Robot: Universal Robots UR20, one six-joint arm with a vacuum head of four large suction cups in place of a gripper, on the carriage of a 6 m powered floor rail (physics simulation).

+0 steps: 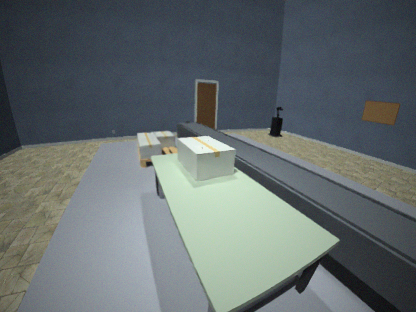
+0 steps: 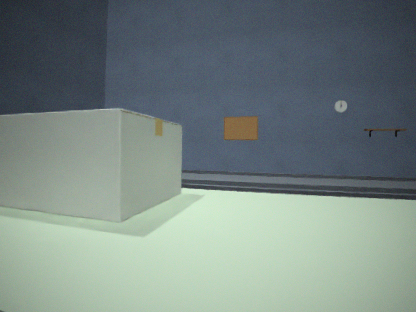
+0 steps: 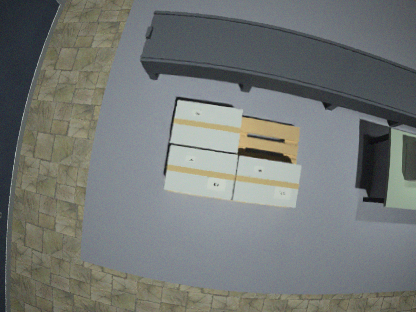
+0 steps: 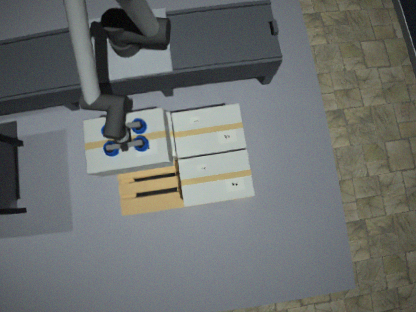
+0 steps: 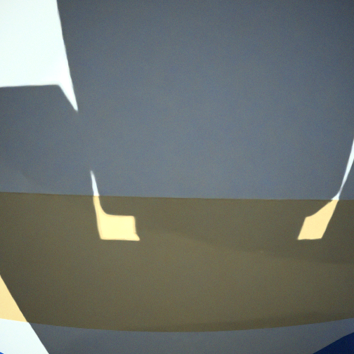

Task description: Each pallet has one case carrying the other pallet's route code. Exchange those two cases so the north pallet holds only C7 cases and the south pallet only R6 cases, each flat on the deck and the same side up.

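Frame: origin at the arm's base, x back, y right, z up, level; metres.
Seen in the pictures: arm's base at its link origin: [image 4: 127, 44].
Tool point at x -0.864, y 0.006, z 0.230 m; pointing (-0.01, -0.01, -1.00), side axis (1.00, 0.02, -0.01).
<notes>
Offsets run from my tool point to a thing's top centre. Level surfaces: height alone.
My suction head [image 4: 125, 136] is on the top of a white taped case [image 4: 100, 162] [image 5: 175, 260], held raised over the back-left part of the south pallet [image 4: 151, 204]. A pale strip shows beside its right side; what lies below is mostly hidden. The pallet's front-left deck is bare. Two cases @(dx +0.078, dy -0.584, dz -0.401 m) [image 4: 210, 141] @(dx -0.324, dy -0.591, dz -0.401 m) [image 4: 217, 190] lie flat on its right half, their codes blurred. The north pallet [image 3: 272, 127] carries three flat cases [image 3: 206, 137] [image 3: 202, 160] [image 3: 267, 170]; its back-right deck is bare. The front two codes look like C7. Another case [image 1: 207, 157] [image 2: 60, 165] lies flat on the table, its code unreadable.
The pale green table @(dz -0.270 m) [image 1: 250, 235] [image 2: 280, 250] [image 3: 400, 195] stands between the pallets. The dark rail [image 1: 300, 172] [image 3: 280, 50] [image 4: 225, 40] runs behind the pallets and table. The white carriage [image 4: 155, 60] is behind the south pallet, with the arm [image 4: 82, 50] reaching forward.
</notes>
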